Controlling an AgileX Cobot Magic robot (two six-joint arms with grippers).
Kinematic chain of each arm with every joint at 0, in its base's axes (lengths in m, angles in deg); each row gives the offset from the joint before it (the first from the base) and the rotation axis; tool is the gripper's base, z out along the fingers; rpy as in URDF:
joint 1: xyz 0 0 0.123 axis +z
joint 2: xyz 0 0 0 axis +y
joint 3: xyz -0.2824 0 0.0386 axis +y
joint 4: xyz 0.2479 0 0.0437 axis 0.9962 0 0.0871
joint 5: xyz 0 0 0 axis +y
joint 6: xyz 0.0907 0 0.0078 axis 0.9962 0 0.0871
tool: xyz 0 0 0 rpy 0 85 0
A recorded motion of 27 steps. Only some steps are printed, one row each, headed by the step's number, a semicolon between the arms.
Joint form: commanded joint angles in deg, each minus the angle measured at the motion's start. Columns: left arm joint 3, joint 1, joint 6, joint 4, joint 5, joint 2; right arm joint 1, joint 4, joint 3, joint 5, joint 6, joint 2.
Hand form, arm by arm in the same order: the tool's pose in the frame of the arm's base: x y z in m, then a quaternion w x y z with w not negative. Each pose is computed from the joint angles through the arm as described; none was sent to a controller.
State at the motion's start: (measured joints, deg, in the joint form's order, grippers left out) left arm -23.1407 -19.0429 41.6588 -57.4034 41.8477 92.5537; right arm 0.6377 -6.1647 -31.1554 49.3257 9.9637 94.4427
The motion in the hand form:
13: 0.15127 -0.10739 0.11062 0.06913 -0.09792 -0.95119 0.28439; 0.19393 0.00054 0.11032 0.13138 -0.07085 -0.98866 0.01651
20: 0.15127 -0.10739 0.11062 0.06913 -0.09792 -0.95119 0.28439; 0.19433 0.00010 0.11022 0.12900 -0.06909 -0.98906 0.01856
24: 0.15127 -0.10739 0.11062 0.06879 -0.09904 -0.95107 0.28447; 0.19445 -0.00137 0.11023 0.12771 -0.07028 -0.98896 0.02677
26: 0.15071 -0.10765 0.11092 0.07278 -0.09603 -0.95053 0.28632; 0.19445 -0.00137 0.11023 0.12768 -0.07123 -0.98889 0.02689
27: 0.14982 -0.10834 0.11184 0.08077 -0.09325 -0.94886 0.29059; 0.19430 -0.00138 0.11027 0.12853 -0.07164 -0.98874 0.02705
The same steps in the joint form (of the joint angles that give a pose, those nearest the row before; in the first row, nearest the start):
13: 0.20 -0.36 0.41 -0.18 -0.31 0.08; -0.16 5.24 -1.46 -2.41 -0.56 1.46
20: 0.20 -0.36 0.41 -0.18 -0.31 0.08; -0.16 4.85 -1.46 -2.66 -0.46 1.47
24: 0.20 -0.36 0.55 -0.18 -0.32 0.08; -0.16 3.57 -1.46 -2.70 0.67 1.46
26: 0.20 -0.36 0.11 -0.18 0.12 0.08; -0.16 3.57 -1.46 -2.71 0.78 1.46
27: 0.09 -0.36 -0.56 -0.04 1.15 0.08; -0.16 3.57 -1.46 -2.61 0.83 1.46

